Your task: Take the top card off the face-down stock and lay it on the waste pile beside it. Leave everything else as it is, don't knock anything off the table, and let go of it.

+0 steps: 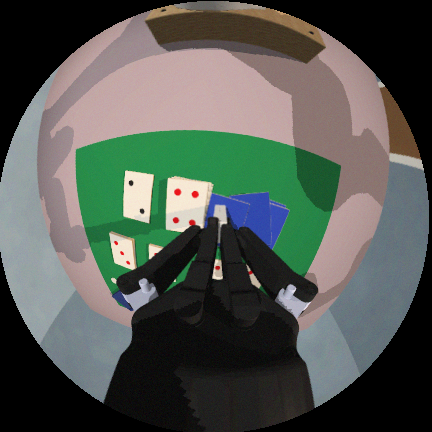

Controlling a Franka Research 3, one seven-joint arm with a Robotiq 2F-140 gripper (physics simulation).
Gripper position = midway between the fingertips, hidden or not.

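Note:
A blue-backed card (236,210) and a green mat (305,182) visible. The gripper (219,212) too.

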